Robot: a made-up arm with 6 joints. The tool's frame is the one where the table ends. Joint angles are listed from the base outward.
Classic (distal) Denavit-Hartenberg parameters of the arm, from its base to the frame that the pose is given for. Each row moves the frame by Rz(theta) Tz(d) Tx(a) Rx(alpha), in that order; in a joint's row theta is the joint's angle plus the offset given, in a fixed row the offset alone. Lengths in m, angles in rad.
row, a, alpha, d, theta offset
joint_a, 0, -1.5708, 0.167, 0
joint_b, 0.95, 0, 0, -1.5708
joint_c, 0, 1.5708, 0.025, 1.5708
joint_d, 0, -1.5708, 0.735, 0
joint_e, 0, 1.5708, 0, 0
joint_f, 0, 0, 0.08, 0
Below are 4 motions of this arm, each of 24 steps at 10 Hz.
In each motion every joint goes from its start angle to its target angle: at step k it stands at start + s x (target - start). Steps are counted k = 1, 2, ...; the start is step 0. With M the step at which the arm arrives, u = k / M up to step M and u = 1 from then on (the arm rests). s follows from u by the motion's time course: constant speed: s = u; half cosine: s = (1 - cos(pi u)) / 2; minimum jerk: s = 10 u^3 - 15 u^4 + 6 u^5.
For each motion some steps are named. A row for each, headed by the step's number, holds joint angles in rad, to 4 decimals.
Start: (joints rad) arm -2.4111 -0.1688 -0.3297 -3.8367 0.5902 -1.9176
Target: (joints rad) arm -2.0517 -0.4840 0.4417 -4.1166 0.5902 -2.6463
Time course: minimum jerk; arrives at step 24
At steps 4, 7, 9, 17, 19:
4: -2.3983 -0.1800 -0.3023 -3.8466 0.5902 -1.9435
7: -2.3564 -0.2168 -0.2123 -3.8793 0.5902 -2.0285
9: -2.3122 -0.2555 -0.1174 -3.9137 0.5902 -2.1181
17: -2.1064 -0.4360 0.3243 -4.0740 0.5902 -2.5354
19: -2.0749 -0.4637 0.3919 -4.0985 0.5902 -2.5993

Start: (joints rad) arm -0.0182 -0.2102 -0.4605 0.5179 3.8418 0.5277
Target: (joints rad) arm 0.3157 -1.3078 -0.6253 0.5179 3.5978 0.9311
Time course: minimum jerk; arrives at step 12
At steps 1, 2, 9, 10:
1: -0.0165 -0.2158 -0.4613 0.5179 3.8406 0.5298
2: -0.0063 -0.2492 -0.4663 0.5179 3.8331 0.5420
9: 0.2811 -1.1942 -0.6082 0.5179 3.6231 0.8893
10: 0.3038 -1.2688 -0.6195 0.5179 3.6065 0.9168

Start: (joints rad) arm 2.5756 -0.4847 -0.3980 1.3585 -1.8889 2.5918
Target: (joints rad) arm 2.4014 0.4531 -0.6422 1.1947 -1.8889 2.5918
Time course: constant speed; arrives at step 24
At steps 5, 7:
5: 2.5393 -0.2893 -0.4489 1.3244 -1.8889 2.5918
7: 2.5248 -0.2112 -0.4692 1.3107 -1.8889 2.5918

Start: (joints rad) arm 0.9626 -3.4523 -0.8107 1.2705 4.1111 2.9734
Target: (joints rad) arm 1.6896 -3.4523 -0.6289 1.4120 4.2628 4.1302
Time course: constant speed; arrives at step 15
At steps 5, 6, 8, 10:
5: 1.2049 -3.4523 -0.7501 1.3177 4.1617 3.3590
6: 1.2534 -3.4523 -0.7380 1.3271 4.1718 3.4361
8: 1.3503 -3.4523 -0.7137 1.3460 4.1920 3.5904
10: 1.4473 -3.4523 -0.6895 1.3648 4.2122 3.7446

